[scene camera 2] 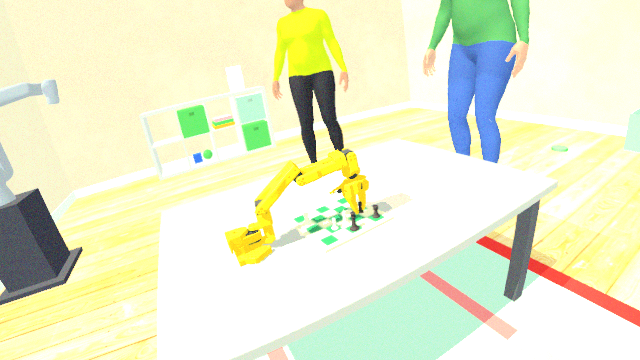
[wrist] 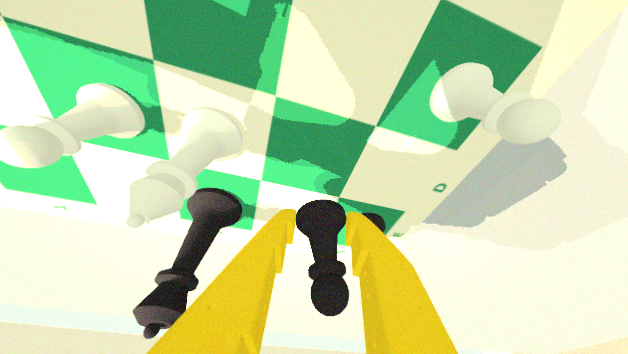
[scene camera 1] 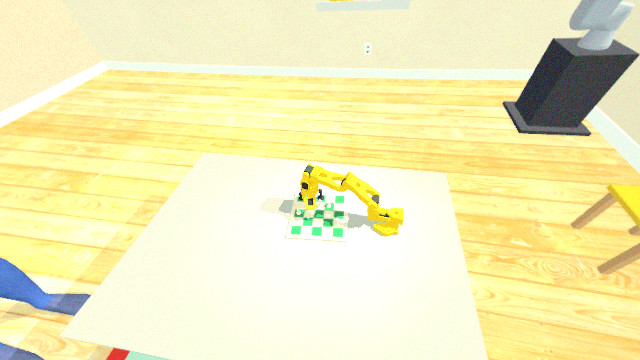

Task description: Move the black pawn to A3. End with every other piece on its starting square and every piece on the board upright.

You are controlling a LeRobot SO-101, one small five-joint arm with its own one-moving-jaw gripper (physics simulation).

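Observation:
My gripper is shut on the black pawn, its jaws pressing on two sides of the pawn near its base. The pawn is upright and appears slightly above the board, near its row 1 edge by column E. A tall black piece with a small ball on top stands upright on one side of the gripper. Another black piece stands on the other side, mostly hidden behind a jaw in the wrist view. Square A3 cannot be made out.
A white pointed piece stands by the tall black piece. A white pawn stands farther left, and another white pawn stands near the column D edge. All look upright. The table extends around the board.

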